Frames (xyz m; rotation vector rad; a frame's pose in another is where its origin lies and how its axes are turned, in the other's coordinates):
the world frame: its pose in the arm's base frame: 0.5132 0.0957 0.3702 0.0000 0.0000 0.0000
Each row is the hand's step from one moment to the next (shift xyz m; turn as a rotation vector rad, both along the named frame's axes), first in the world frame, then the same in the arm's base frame.
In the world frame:
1: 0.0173 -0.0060 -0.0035 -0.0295 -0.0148 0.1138
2: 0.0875 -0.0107 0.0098 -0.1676 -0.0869 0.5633
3: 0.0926 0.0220 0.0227 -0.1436 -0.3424 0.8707
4: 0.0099 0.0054 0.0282 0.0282 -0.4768 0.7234
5: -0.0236 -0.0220 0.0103 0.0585 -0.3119 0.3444
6: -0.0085 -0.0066 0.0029 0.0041 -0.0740 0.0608
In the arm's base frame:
1: 0.0173 -0.0060 -0.0035 -0.0295 -0.0148 0.1138
2: 0.0875 -0.0107 0.0098 -0.1676 -0.0869 0.5633
3: 0.0926 0.0220 0.0227 -0.1436 -0.3424 0.8707
4: 0.0099 0.0054 0.0282 0.0282 -0.4768 0.7234
5: -0.0236 -0.0220 0.0103 0.0585 -0.3119 0.3444
6: -0.0085 -0.0066 0.0029 0.0041 -0.0740 0.0608

